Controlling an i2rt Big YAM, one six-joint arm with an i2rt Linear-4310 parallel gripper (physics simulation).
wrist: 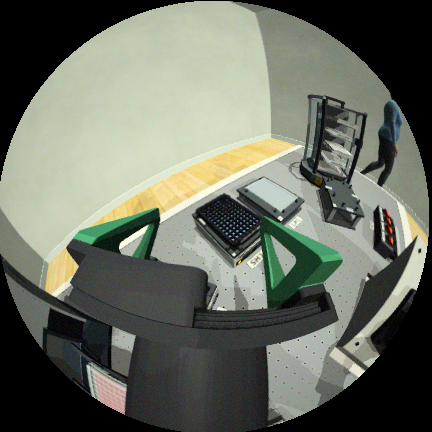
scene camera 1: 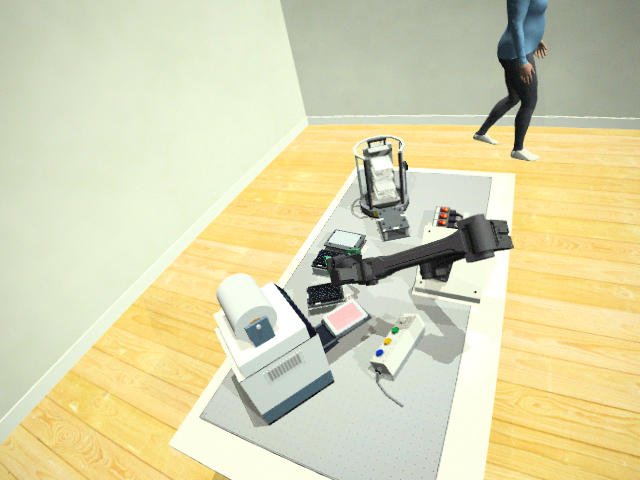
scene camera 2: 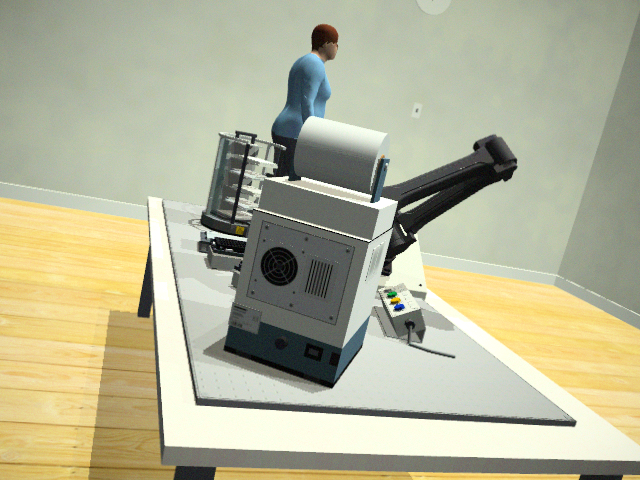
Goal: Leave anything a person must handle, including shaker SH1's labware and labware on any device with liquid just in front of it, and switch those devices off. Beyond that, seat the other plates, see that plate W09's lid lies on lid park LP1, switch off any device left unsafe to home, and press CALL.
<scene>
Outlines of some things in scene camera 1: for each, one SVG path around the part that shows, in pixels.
A pink plate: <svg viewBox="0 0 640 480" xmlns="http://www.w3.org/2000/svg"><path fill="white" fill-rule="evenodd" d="M354 299L349 300L323 316L324 321L336 336L368 316Z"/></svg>
</scene>
